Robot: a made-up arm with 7 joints.
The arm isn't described. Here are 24 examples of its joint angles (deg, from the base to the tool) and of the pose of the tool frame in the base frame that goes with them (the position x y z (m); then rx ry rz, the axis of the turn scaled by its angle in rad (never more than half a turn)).
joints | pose
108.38 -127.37 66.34 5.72 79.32 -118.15 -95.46 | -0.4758 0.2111 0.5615 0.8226 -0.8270 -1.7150
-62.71 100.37 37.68 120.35 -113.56 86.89 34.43 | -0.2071 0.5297 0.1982 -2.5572 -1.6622 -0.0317
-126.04 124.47 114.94 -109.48 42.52 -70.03 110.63 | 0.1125 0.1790 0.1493 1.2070 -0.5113 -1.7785
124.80 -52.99 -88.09 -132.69 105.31 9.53 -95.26 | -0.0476 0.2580 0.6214 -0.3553 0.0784 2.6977
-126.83 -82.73 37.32 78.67 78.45 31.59 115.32 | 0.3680 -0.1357 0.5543 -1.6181 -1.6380 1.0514
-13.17 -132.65 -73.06 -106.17 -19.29 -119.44 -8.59 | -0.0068 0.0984 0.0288 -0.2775 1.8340 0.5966
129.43 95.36 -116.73 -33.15 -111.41 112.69 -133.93 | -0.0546 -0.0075 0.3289 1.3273 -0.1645 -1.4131
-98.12 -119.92 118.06 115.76 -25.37 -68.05 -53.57 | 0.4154 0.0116 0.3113 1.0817 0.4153 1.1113
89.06 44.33 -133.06 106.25 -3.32 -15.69 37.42 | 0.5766 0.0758 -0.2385 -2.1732 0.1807 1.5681
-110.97 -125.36 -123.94 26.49 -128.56 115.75 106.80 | -0.3335 -0.0561 -0.0296 -0.7092 0.3411 -0.9538
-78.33 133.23 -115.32 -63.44 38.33 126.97 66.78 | -0.6675 -0.0414 -0.1832 -0.1219 0.0545 -2.1806
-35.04 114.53 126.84 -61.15 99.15 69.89 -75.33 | -0.3305 0.4543 0.7124 -0.5114 -0.0962 3.0242
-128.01 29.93 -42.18 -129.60 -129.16 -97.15 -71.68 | -0.3988 -0.1103 -0.6093 2.4419 0.0093 -0.9888
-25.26 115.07 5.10 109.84 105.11 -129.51 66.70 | -0.4160 0.0199 -0.0988 -1.1004 0.3307 -1.2422
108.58 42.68 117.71 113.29 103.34 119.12 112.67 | -0.3486 -0.0511 -0.0552 -2.0220 0.4515 -1.3765
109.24 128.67 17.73 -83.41 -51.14 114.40 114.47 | 0.1462 0.1129 -0.1055 0.2853 0.4455 -1.3762
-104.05 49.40 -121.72 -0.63 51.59 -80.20 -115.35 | -0.2784 -0.2590 -0.7125 1.3756 -1.9123 0.6080
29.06 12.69 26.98 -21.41 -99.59 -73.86 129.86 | -0.2907 -0.1490 0.0700 1.6296 1.5357 0.1000
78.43 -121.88 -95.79 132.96 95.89 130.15 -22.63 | 0.3067 0.1310 -0.0879 -1.1518 1.4631 0.5286
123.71 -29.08 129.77 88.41 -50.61 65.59 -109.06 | 0.1452 -0.0832 -0.6067 -1.5078 -2.5001 -1.0898
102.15 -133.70 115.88 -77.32 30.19 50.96 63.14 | -0.2158 0.1314 -0.1642 0.6710 0.4364 -1.3069
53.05 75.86 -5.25 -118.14 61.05 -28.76 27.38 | 0.1687 -0.2632 -0.2035 0.0084 -1.2384 -1.8487
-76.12 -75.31 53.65 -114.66 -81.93 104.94 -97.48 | 0.2388 -0.1146 0.5016 0.4108 0.9645 -1.4354
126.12 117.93 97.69 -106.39 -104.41 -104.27 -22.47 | 0.5637 -0.4212 0.0876 -1.6422 1.3166 -0.3165
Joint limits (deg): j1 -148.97..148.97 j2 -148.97..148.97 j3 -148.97..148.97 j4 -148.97..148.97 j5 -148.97..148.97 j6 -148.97..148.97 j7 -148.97..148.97
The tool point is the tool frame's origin. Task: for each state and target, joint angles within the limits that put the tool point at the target. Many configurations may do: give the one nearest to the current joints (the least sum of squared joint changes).
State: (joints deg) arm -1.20 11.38 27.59 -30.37 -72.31 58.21 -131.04
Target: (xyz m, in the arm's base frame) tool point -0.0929 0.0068 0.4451
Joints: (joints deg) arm 5.85 -41.05 13.57 -31.39 -85.30 56.17 -139.30
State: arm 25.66 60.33 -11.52 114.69 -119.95 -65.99 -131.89
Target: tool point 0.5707 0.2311 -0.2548
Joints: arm -4.40 69.19 -16.16 120.78 -106.16 -67.99 -128.06
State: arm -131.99 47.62 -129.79 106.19 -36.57 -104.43 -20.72
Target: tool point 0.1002 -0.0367 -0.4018
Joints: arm -133.64 37.02 -113.02 82.52 -60.94 -103.51 -16.23
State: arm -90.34 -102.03 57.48 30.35 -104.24 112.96 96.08
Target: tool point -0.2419 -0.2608 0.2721
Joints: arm -110.15 -105.02 50.44 7.69 -134.73 120.98 104.64
